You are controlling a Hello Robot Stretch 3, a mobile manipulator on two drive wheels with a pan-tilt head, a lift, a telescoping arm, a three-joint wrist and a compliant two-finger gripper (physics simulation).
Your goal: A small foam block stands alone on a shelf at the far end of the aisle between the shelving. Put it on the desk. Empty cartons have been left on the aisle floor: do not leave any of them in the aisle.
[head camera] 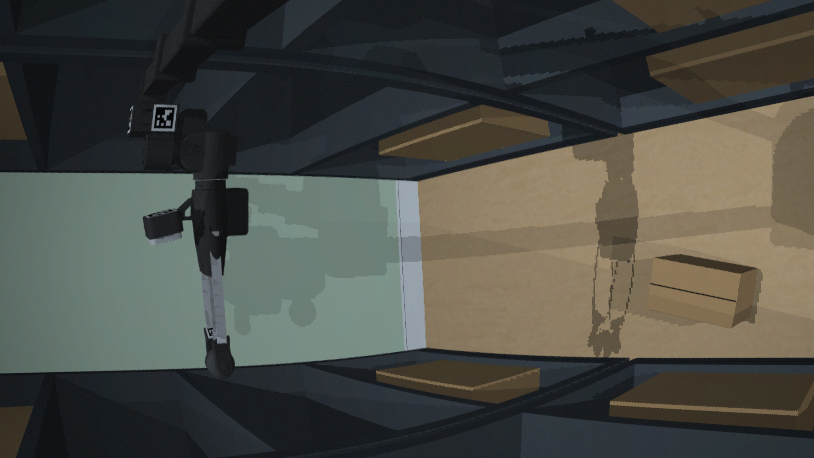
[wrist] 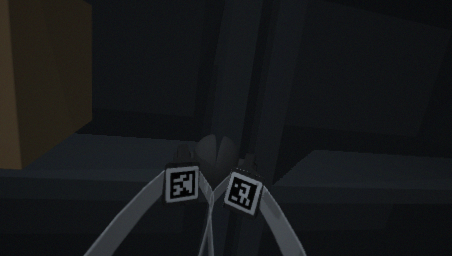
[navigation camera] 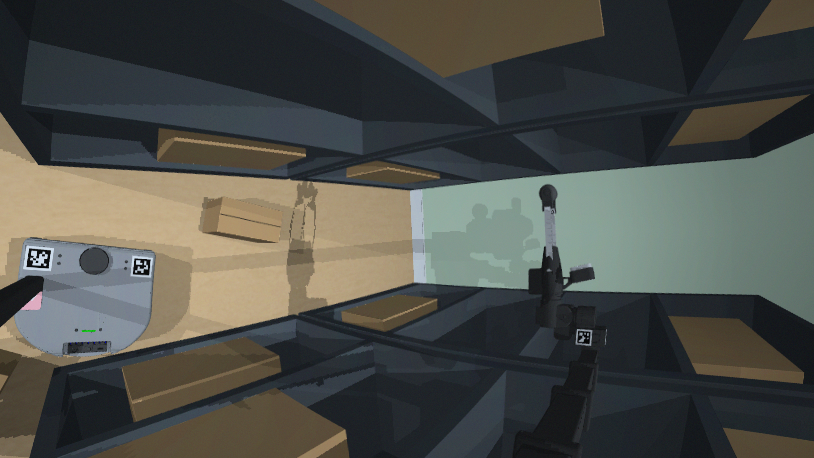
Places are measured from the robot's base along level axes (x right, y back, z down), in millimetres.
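Pixels of known places: gripper, fingertip midpoint: (head camera: 221, 376) (wrist: 216, 155) (navigation camera: 547, 185); robot's base, link origin: (navigation camera: 94, 259).
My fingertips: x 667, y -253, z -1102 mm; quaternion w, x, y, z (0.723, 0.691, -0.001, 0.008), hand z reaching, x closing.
Note:
Ahead of a thing's pixels: the offset from my fingertips to its top centre. "pt": to the spot under its first point.
The small foam block and the desk do not show in these views. An empty carton {dz +921, dx -185, dy +62 mm} (head camera: 697, 290) (navigation camera: 244, 219) lies on the wooden aisle floor, nearer one row of shelving. Part of another brown carton (navigation camera: 25, 390) shows beside my base at the lower left of the navigation view. My gripper (head camera: 220, 364) (navigation camera: 547, 194) (wrist: 216, 155) is shut, its rounded tips together with no object between them. It reaches across the aisle in front of the wall, pointing at the shelving. In the wrist view the tips are in front of a dark shelf upright.
Dark shelving (head camera: 352, 74) (navigation camera: 193, 113) (wrist: 235, 75) lines both sides of the aisle and holds brown boxes (head camera: 461, 375) (navigation camera: 230, 150) (wrist: 50, 90). A pale green wall (head camera: 85, 273) (navigation camera: 654, 227) with a light skirting strip {pt dz +1054, dx +1004, dy -96 mm} (head camera: 412, 284) (navigation camera: 417, 236) closes the aisle. My base (navigation camera: 91, 304) stands at the left of the navigation view.

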